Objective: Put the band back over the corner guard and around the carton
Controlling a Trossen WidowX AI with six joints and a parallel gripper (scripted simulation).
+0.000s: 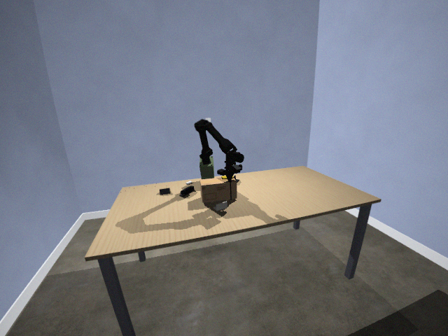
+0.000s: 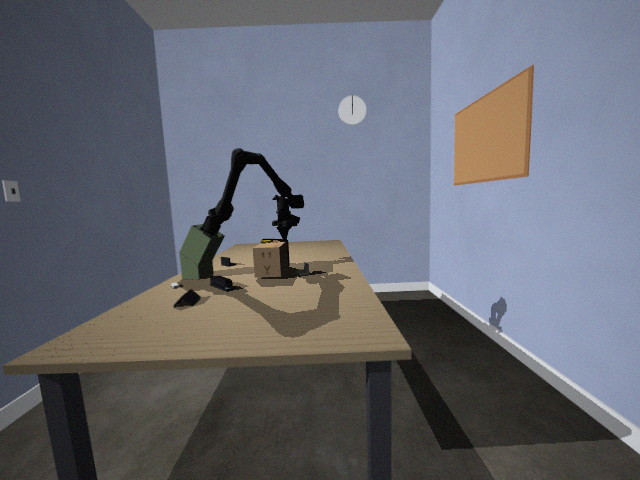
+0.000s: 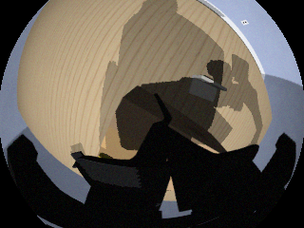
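Now: the brown carton 60 mm behind my hand, 70 mm to the right of it and 100 mm below it. Round my hand: white piece 450 mm behind, 230 mm to the right, 170 mm below.
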